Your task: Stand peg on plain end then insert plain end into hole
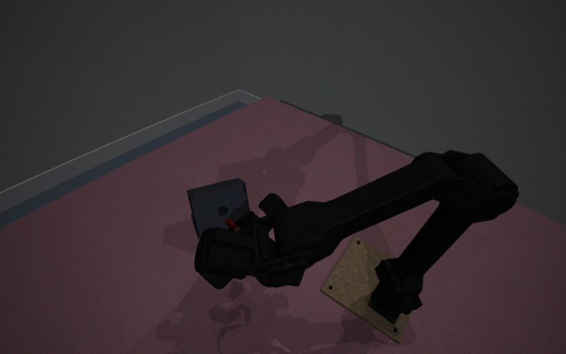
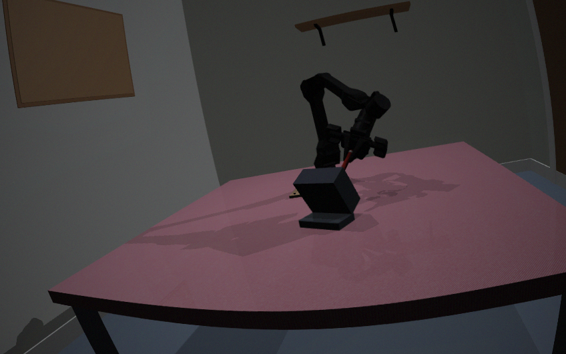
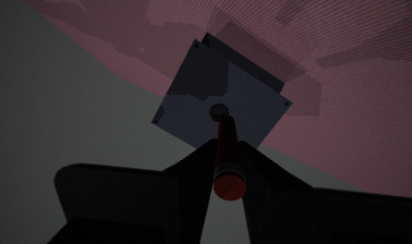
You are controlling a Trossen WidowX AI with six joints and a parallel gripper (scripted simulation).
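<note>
Right now my gripper tip is 10 cm short of the sloped panel, 4 cm to the left of it and 5 cm above it. From my gripper tip the other things lie so: peg 1 cm behind, 1 cm above; then flat foot 12 cm ahead, 5 cm to the right, 12 cm below.
</note>
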